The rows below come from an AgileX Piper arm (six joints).
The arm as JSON. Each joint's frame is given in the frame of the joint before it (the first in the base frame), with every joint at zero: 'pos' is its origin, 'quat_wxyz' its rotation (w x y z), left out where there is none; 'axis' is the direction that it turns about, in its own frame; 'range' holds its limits. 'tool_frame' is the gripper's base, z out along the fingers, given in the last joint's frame.
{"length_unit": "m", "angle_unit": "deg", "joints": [
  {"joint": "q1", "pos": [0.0, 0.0, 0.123], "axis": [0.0, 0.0, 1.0], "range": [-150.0, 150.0]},
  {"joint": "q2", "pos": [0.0, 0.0, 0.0], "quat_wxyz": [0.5, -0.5, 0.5, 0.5], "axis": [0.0, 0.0, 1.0], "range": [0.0, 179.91]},
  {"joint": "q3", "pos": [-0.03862, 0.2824, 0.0], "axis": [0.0, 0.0, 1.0], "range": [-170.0, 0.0]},
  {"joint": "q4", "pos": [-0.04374, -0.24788, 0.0], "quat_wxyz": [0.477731, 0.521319, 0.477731, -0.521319], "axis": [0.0, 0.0, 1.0], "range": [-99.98, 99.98]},
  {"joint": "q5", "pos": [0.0, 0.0, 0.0], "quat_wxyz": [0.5, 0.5, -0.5, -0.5], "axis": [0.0, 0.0, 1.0], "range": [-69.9, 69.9]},
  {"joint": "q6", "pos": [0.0, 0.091, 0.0], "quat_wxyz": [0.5, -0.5, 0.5, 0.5], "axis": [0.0, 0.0, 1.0], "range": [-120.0, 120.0]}
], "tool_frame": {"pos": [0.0, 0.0, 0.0], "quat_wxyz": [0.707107, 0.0, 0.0, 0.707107]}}
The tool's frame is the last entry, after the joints.
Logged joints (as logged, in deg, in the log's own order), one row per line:
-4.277 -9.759 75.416 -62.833 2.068 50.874
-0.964 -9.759 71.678 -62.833 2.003 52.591
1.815 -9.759 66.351 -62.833 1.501 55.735
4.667 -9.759 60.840 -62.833 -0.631 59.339
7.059 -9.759 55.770 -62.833 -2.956 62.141
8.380 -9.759 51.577 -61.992 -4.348 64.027
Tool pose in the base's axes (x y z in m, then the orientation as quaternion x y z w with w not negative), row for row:
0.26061 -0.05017 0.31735 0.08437 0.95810 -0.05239 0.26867
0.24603 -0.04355 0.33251 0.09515 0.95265 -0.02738 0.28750
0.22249 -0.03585 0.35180 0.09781 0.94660 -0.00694 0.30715
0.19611 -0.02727 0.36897 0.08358 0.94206 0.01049 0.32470
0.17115 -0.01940 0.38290 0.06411 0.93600 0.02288 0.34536
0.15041 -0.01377 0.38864 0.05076 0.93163 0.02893 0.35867
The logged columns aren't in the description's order. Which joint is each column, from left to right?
Columns, left to right: q4, q1, q2, q3, q6, q5.
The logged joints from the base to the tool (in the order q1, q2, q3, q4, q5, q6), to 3 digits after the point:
-9.759 75.416 -62.833 -4.277 50.874 2.068
-9.759 71.678 -62.833 -0.964 52.591 2.003
-9.759 66.351 -62.833 1.815 55.735 1.501
-9.759 60.840 -62.833 4.667 59.339 -0.631
-9.759 55.770 -62.833 7.059 62.141 -2.956
-9.759 51.577 -61.992 8.380 64.027 -4.348

